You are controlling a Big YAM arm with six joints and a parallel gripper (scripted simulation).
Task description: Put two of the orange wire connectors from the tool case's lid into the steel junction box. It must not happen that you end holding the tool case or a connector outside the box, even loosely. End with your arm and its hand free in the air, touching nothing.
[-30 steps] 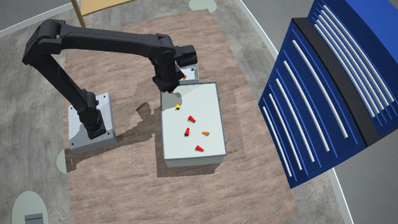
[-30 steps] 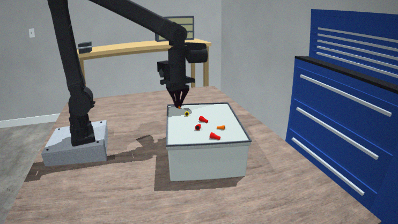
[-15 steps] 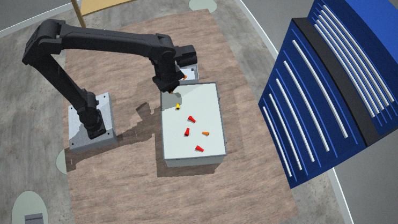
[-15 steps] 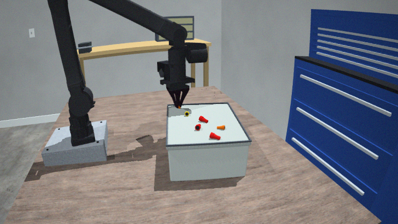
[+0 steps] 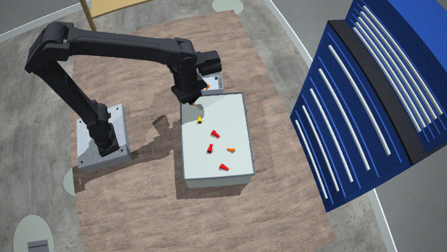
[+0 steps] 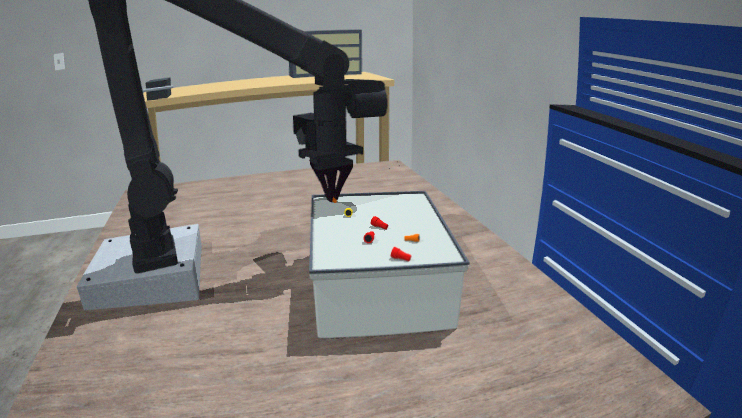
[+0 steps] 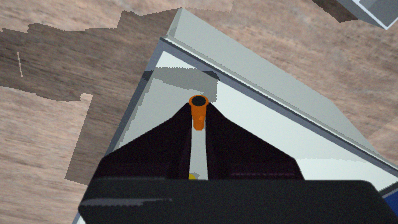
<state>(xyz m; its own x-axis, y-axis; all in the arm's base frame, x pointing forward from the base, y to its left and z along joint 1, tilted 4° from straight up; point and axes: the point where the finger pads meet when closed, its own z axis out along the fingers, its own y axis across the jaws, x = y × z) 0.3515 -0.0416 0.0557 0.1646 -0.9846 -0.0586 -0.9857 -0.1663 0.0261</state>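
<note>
My gripper is now 120 mm to the right of the junction box floor, 120 mm short of it and 120 mm above it. From my hand the other things lie so: yellow wire connector 70 mm to the right; then tool case 140 mm to the right, 40 mm below, 30 mm ahead.
</note>
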